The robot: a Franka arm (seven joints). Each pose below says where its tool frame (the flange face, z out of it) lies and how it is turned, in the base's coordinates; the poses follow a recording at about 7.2 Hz.
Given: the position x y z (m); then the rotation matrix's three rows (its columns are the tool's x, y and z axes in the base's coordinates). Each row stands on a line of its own.
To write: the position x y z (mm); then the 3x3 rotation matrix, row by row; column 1 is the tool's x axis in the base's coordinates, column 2 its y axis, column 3 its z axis. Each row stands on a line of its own. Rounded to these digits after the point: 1 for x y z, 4 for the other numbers.
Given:
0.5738 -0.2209 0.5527
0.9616 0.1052 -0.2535
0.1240 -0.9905 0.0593
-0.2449 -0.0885 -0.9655
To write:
573.8 -220.9 552.7
0.9616 0.1052 -0.2535
0.1240 -0.9905 0.0593
-0.2449 -0.0885 -0.9655

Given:
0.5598 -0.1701 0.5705
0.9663 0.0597 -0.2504
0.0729 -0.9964 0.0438
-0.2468 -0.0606 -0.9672
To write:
559.8 -170.1 570.5
0.9663 0.0597 -0.2504
0.0729 -0.9964 0.0438
-0.2468 -0.0606 -0.9672

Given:
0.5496 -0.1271 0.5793
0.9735 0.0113 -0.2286
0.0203 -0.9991 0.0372
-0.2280 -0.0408 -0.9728
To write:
549.6 -127.1 579.3
0.9735 0.0113 -0.2286
0.0203 -0.9991 0.0372
-0.2280 -0.0408 -0.9728

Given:
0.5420 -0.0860 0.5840
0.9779 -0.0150 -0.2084
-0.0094 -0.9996 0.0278
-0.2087 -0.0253 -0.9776
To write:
542.0 -86.0 584.0
0.9779 -0.0150 -0.2084
-0.0094 -0.9996 0.0278
-0.2087 -0.0253 -0.9776

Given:
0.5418 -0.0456 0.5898
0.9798 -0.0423 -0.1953
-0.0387 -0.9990 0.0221
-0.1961 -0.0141 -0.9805
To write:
541.8 -45.6 589.8
0.9798 -0.0423 -0.1953
-0.0387 -0.9990 0.0221
-0.1961 -0.0141 -0.9805

